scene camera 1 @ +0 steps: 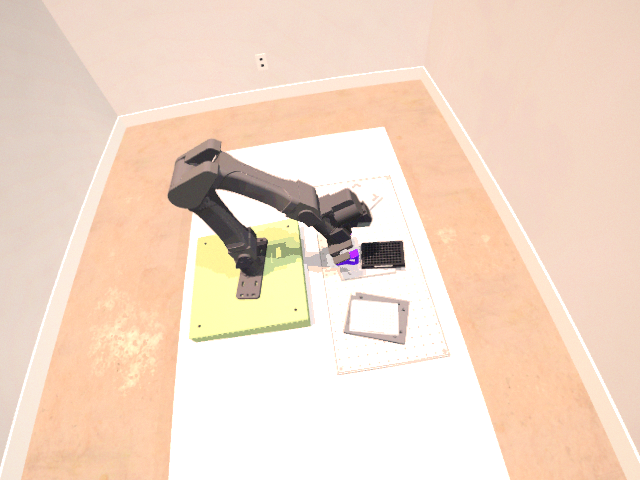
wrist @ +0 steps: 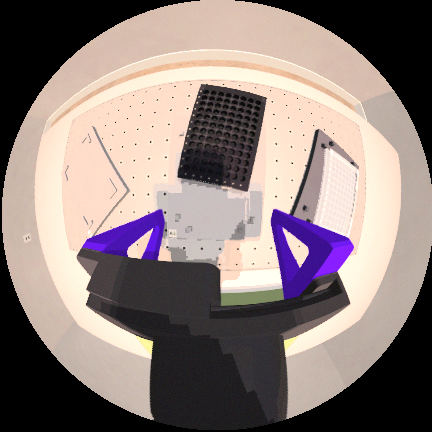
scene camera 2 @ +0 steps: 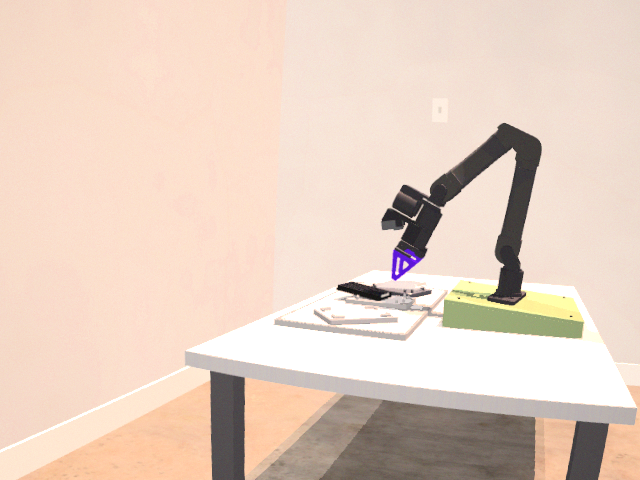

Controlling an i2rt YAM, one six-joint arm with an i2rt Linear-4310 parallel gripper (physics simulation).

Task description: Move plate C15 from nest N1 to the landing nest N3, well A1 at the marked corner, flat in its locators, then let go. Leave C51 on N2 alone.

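A black many-welled plate lies partly on the middle nest, shifted toward its far side from the arm base and overhanging it. It looks slightly raised or tilted. A small A1 tag shows by the middle nest's near corner. A white plate sits in the grey nest. A pale nest with corner locators holds no plate. My gripper is open and empty, above the middle nest's uncovered part. Nest and plate numbers are unreadable.
The nests stand on a perforated board. The yellow-green base block carries the arm beside the board. The grey nest is on the right in the wrist view, the pale nest on the left.
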